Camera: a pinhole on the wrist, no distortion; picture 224 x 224 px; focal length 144.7 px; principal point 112.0 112.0 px. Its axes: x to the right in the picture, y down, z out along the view. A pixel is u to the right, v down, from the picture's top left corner.
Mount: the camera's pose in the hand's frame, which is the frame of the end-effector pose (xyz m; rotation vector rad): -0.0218 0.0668 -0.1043 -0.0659 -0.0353 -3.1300
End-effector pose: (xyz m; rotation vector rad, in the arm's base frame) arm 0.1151 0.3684 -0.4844 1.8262 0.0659 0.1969
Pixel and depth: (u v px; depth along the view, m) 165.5 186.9 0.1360
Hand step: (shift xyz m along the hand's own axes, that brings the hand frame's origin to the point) -0.0655 -0.0010 0.0352
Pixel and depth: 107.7 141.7 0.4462
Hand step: 0.0112 -0.0145 0.3429
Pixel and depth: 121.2 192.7 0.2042
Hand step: -0.0249 -0.0425 0.1028
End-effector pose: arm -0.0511 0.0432 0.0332 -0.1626 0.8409 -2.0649
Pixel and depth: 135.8 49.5 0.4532
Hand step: -0.0794 0.2720 0.3472
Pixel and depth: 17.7 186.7 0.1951
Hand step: 0.1145 -0.0281 0.0875
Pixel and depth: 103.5 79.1 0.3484
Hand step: 0.0124 0.1541 0.2411
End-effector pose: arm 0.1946 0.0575 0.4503 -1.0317 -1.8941 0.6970
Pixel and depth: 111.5 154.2 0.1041
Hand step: -0.0167 0.0388 0.0003
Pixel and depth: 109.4 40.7 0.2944
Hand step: -0.0058 0.2186 0.1863
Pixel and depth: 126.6 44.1 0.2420
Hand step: -0.0373 0.1856 0.1359
